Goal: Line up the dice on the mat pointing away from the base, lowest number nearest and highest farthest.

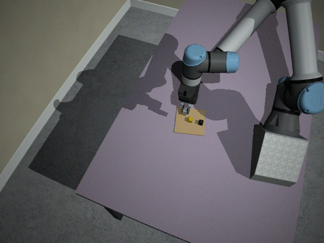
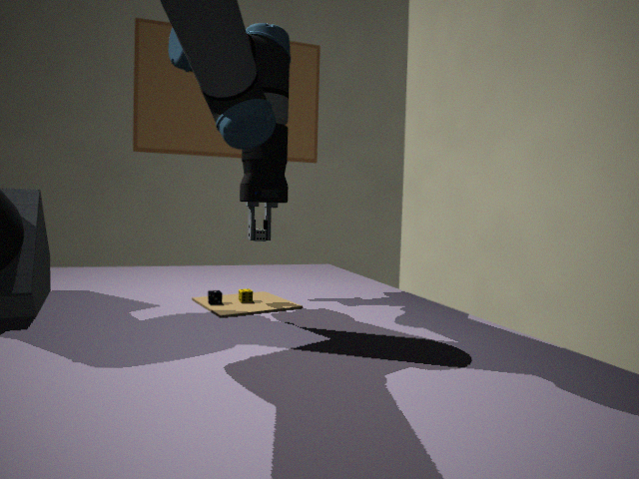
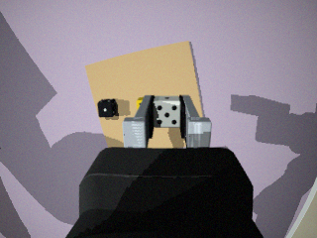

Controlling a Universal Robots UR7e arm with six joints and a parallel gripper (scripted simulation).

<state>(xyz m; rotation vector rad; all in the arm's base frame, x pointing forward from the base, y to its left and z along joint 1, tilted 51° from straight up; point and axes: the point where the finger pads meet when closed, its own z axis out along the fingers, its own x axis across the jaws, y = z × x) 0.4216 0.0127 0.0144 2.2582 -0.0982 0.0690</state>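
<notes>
The yellow die lies 3 cm behind my hand, 2 cm to the right of it and 11 cm below it. The rest, counted from my hand: white die: 1 cm below; then tan mat: 3 cm behind, 2 cm to the right, 12 cm below; then black die: 8 cm behind, 2 cm to the right, 11 cm below.
</notes>
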